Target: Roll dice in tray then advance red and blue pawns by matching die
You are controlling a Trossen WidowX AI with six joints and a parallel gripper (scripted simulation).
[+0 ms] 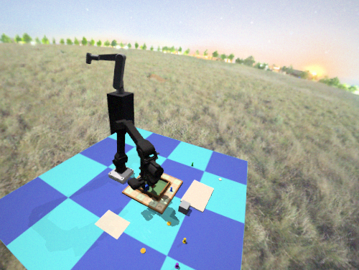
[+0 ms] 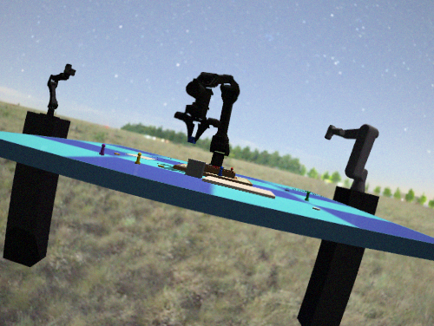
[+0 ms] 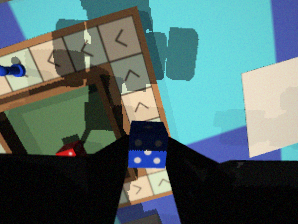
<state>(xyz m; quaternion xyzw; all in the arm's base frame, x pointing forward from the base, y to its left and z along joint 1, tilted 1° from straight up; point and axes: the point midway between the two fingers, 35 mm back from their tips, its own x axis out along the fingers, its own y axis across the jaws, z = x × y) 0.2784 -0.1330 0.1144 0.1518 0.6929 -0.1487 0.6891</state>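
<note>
The red pawn is 120 mm behind my gripper tip, 190 mm to the left of it and 90 mm below it. From my gripper tip the other things lie so: green tray: 10 mm behind, 120 mm to the left, 110 mm below; grey block: 220 mm ahead, 40 mm to the left, 90 mm below; blue pawn: 110 mm ahead, 130 mm to the left, 90 mm below.
</note>
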